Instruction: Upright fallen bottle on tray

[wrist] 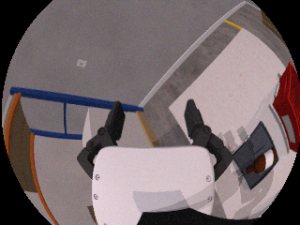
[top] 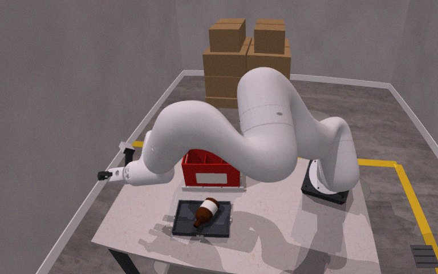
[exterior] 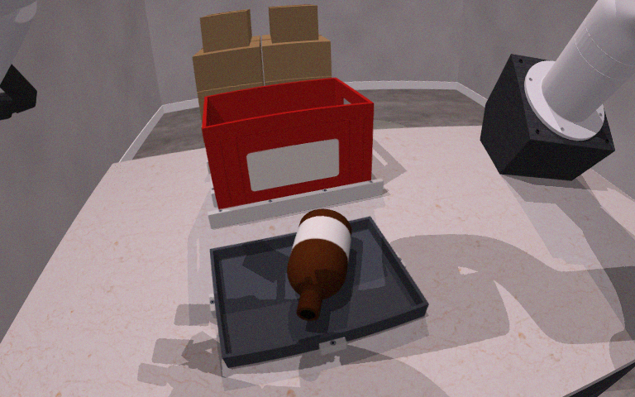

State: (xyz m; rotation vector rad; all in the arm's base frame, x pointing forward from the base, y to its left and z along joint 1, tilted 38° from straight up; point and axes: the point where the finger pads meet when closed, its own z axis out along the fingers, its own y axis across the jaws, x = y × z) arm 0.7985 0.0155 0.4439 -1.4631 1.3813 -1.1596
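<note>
My gripper is now 32 cm past the brown bottle, 11 cm to the left of it and 30 cm above it. Round my hand: tray 30 cm behind, 11 cm to the right, 33 cm below; red crate 30 cm behind, 40 cm to the right, 26 cm below.
</note>
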